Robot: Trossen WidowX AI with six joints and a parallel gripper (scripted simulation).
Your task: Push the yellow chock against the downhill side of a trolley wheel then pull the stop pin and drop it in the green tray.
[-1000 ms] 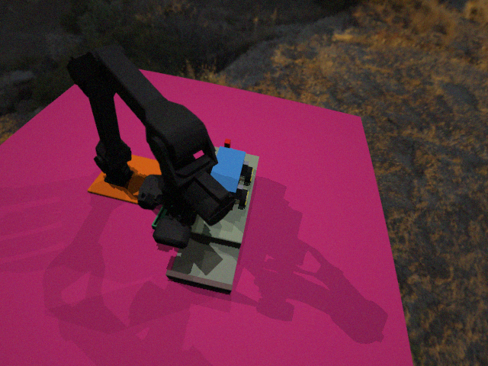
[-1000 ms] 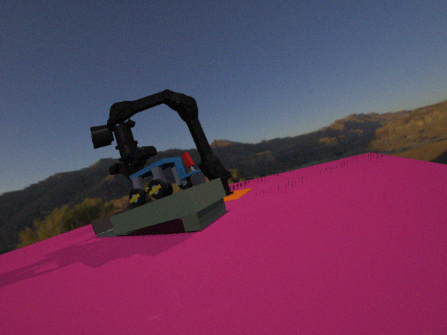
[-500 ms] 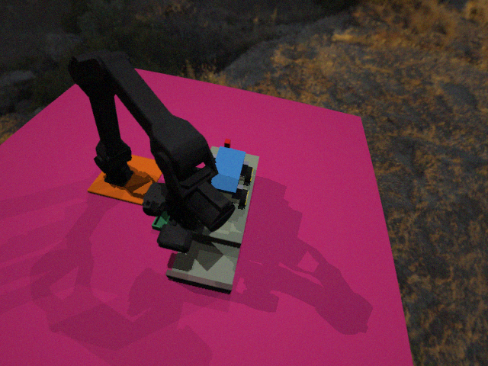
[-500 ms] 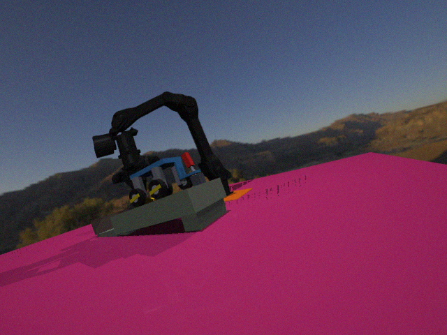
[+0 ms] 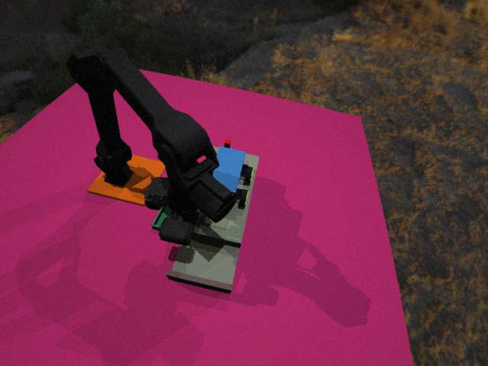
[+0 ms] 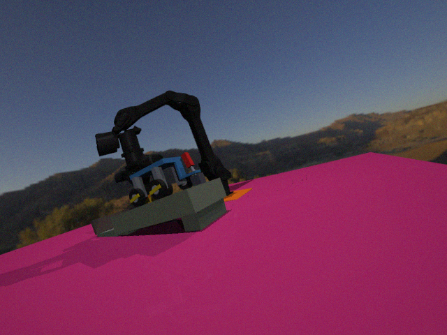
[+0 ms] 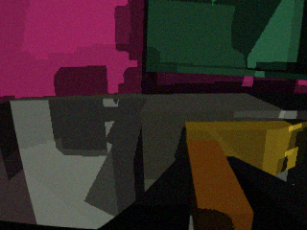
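Now: gripper tip 22 cm to the right of the stop pin, 4 cm below it and 3 cm short of it. The rest, counted from my gripper tip: green tray (9 cm below, 7 cm behind, 4 cm to the left); then grey ramp (12 cm to the left, 5 cm ahead, 4 cm below); then chock (2 cm to the left).
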